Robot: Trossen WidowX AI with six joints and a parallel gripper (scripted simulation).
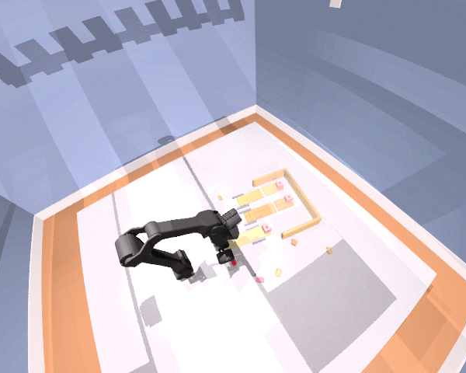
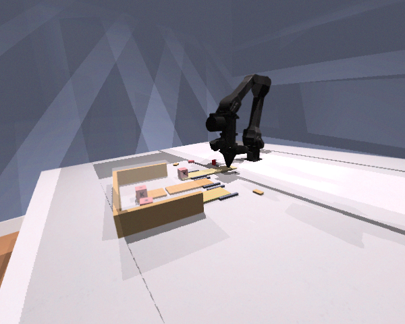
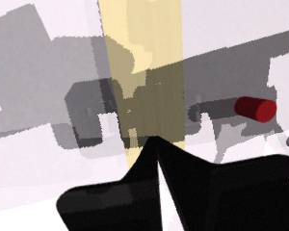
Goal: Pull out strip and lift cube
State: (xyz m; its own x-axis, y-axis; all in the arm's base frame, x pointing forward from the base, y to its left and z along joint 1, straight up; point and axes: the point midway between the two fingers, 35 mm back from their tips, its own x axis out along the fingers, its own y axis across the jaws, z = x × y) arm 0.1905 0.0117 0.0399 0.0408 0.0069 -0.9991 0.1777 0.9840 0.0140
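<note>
Now: the red block 9 cm to the right of my gripper tip and 1 cm above it.
</note>
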